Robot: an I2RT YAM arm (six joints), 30 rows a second.
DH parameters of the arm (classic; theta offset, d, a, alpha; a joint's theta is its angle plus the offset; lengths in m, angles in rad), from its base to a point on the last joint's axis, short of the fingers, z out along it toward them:
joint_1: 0 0.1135 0.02 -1.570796
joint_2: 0 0 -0.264 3.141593
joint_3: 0.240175 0 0.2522 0
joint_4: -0.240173 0 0.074 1.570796
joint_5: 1.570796 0 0 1.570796
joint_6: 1.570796 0.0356 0 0
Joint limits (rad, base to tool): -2.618..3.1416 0..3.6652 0..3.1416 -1.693..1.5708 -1.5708..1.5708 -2.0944..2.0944
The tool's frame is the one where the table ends.
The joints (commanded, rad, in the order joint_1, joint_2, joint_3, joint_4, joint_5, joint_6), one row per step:
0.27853 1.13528 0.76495 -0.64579 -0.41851 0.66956
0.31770 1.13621 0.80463 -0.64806 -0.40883 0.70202
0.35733 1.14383 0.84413 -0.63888 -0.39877 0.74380
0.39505 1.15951 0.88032 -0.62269 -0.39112 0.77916
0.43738 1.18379 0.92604 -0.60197 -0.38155 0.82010
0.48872 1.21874 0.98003 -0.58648 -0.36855 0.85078
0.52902 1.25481 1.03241 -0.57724 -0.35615 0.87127
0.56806 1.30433 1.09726 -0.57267 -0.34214 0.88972
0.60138 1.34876 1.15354 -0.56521 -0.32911 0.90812
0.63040 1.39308 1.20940 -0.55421 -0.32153 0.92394
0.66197 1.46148 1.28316 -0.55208 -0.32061 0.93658
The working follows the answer.
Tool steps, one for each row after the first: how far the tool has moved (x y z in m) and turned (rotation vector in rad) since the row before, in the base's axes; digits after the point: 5 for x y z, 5 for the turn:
0.00150 0.00903 0.01181 0.01451 -0.02005 0.00894
0.00242 0.00985 0.01126 0.02121 -0.01867 0.00240
0.00315 0.01027 0.00914 0.02121 -0.01645 0.00711
0.00434 0.01257 0.01067 0.02613 -0.01767 0.00699
0.00420 0.01585 0.01047 0.01872 -0.01668 0.02138
0.00431 0.01391 0.00901 0.01256 -0.01393 0.01786
0.00630 0.01574 0.00900 0.00901 -0.01042 0.01686
0.00536 0.01442 0.00721 0.01015 -0.00917 0.01187
0.00552 0.01420 0.00695 0.01485 -0.01091 0.01326
0.00840 0.01872 0.00452 0.00873 0.00220 0.02285

Tool pose at each row, in the base's axes (x y z in m, rotation vector in rad; rounded; the steps above come from the unrounded poses):
0.20254 0.07297 0.22957 0.36540 2.68752 0.86335
0.20404 0.08199 0.24138 0.34639 2.66784 0.88482
0.20646 0.09184 0.25263 0.33827 2.64415 0.91321
0.20961 0.10211 0.26178 0.32526 2.62407 0.94286
0.21395 0.11467 0.27244 0.31297 2.60052 0.97860
0.21815 0.13053 0.28291 0.28109 2.58617 1.00904
0.22247 0.14443 0.29192 0.25369 2.57509 1.03013
0.22877 0.16018 0.30092 0.22870 2.56806 1.04651
0.23412 0.17460 0.30813 0.21104 2.55952 1.06264
0.23964 0.18880 0.31508 0.19184 2.54748 1.08499
0.24804 0.20752 0.31960 0.16667 2.55323 1.10511

